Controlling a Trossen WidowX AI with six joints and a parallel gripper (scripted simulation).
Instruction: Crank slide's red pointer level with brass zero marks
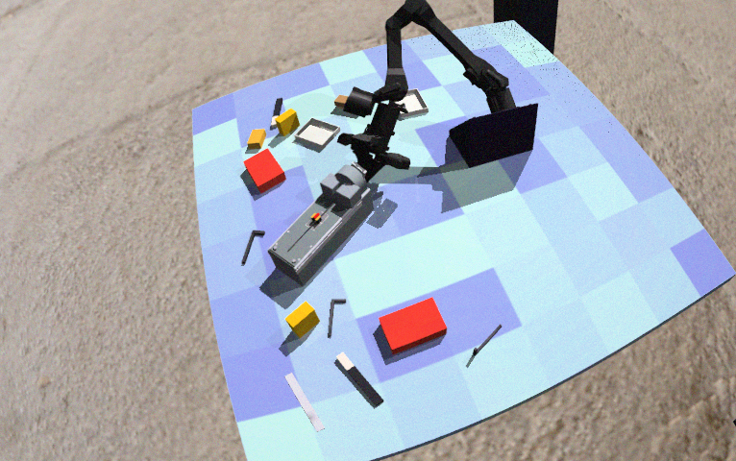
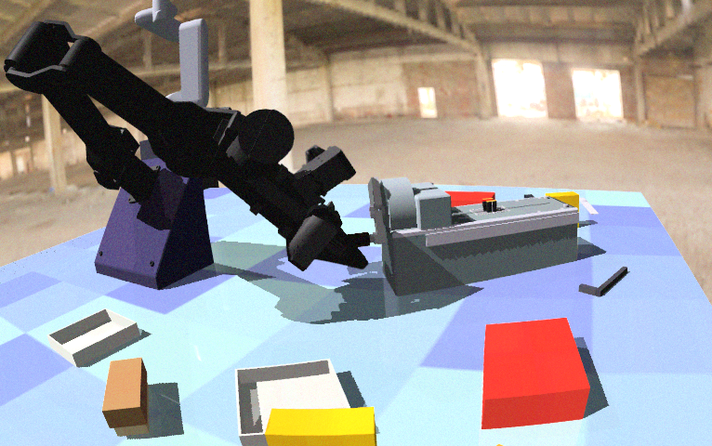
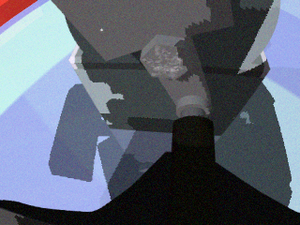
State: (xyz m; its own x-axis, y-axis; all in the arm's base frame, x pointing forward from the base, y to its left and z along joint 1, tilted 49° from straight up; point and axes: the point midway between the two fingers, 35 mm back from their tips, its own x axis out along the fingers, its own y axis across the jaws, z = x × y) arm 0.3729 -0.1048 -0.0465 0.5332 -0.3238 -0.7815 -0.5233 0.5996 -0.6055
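My gripper tip is 10 mm past the dark crank handle, 10 mm to the left of it and 30 mm below it. The rest, counted from my gripper tip: red pointer (130 mm ahead, 90 mm to the left, 50 mm above); tan block (80 mm behind, 330 mm to the right, 20 mm below).
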